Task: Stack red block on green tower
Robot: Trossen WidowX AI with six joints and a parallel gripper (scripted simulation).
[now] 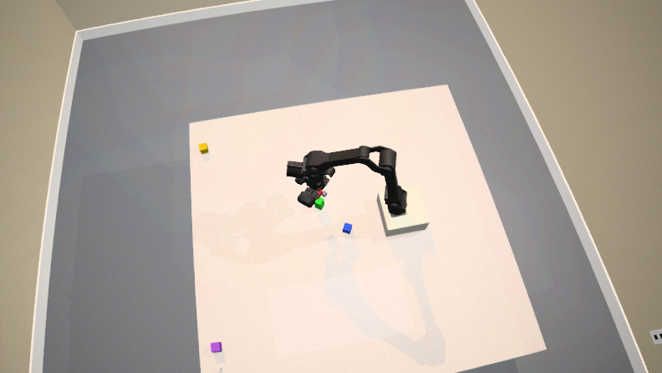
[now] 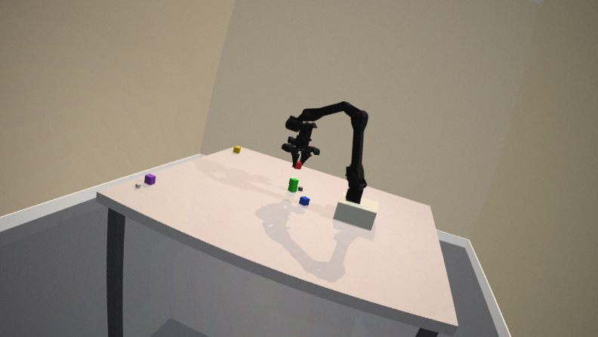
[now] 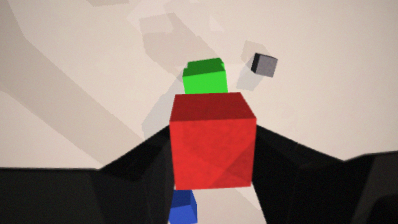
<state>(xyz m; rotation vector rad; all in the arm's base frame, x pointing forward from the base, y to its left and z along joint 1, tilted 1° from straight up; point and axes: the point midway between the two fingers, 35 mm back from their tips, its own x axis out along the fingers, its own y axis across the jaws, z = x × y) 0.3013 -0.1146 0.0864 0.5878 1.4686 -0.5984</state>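
Now: gripper tip 40 mm past the grey cube, 50 mm to the left of it and 120 mm above it. The rest, counted from my gripper tip: yellow block: 460 mm ahead, 390 mm to the right, 110 mm below; then red block: 10 mm above; then blue block: 100 mm behind, 130 mm to the left, 110 mm below.
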